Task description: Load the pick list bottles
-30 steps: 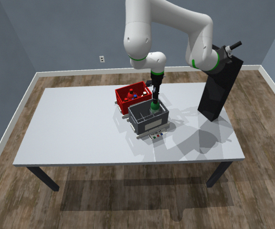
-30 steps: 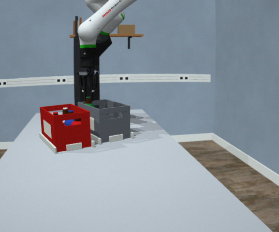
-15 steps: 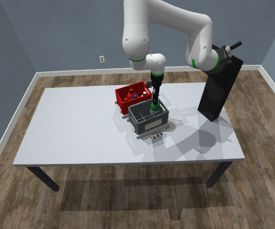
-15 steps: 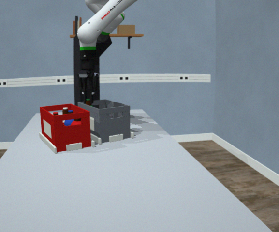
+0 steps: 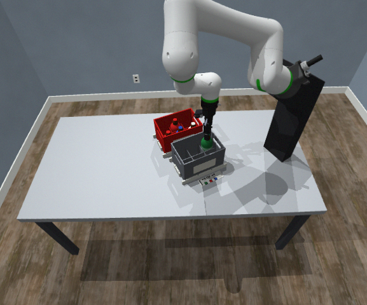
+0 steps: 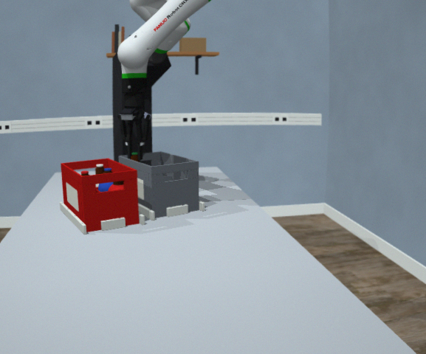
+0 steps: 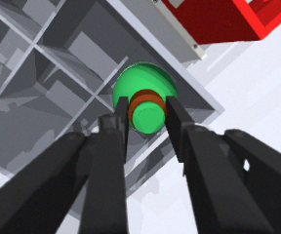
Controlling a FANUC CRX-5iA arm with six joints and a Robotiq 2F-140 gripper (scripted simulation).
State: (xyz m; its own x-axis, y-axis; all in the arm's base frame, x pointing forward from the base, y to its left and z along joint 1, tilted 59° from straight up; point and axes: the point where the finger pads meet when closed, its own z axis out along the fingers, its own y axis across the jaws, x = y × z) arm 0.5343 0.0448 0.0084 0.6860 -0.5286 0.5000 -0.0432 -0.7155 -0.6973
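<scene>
My gripper is now 25 cm short of the red bottle, 10 cm to the left of it and 11 cm above it. From my hand the other things lie so: white-capped bottle (12 cm ahead, 10 cm to the right, 11 cm below); grey crate (3 cm ahead, 9 cm to the left, 11 cm below); green-label bottle (8 cm below).
</scene>
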